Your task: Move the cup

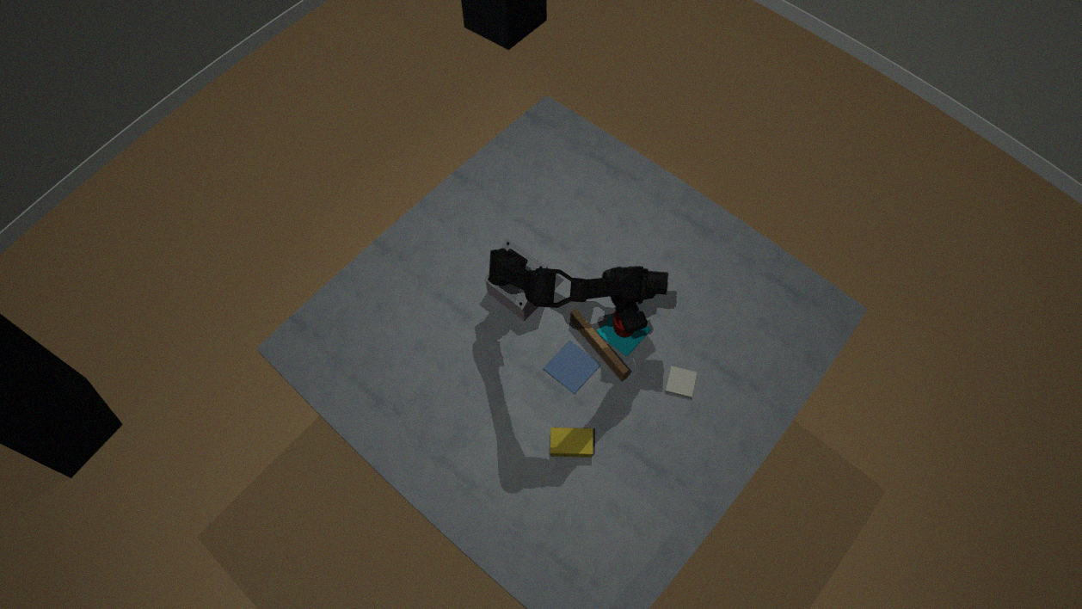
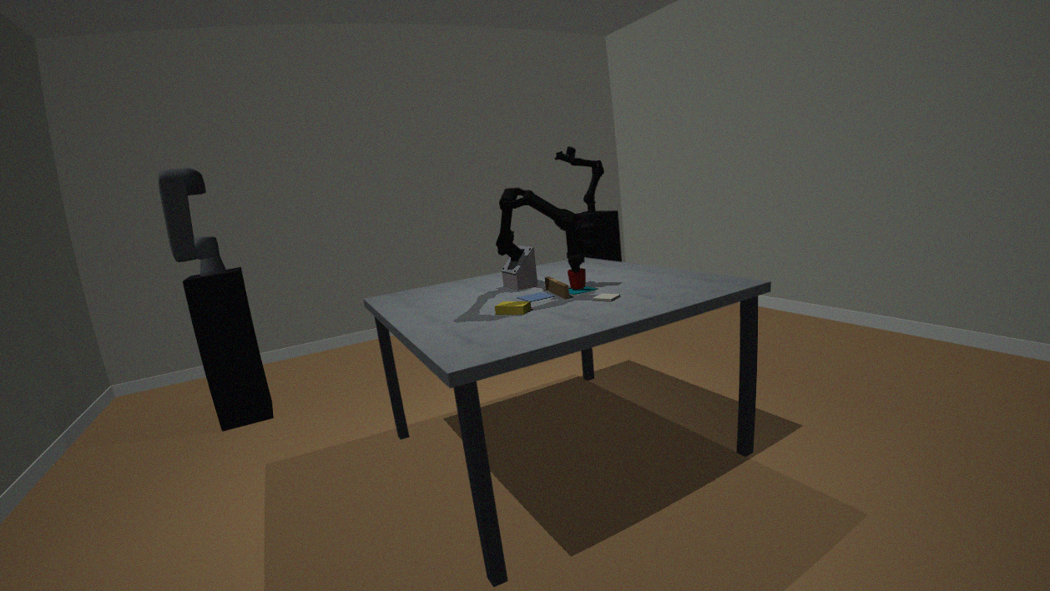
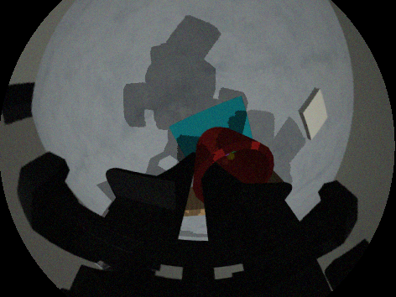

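My gripper tip is now 30 mm short of the teal pad, 20 mm to the left of it and 60 mm above it. From my gripper tip the other things lie so: blue pad: 20 mm behind, 200 mm to the right, 60 mm below; wooden bar: 110 mm to the right, 30 mm below; red cup: 30 mm ahead, 20 mm to the right.
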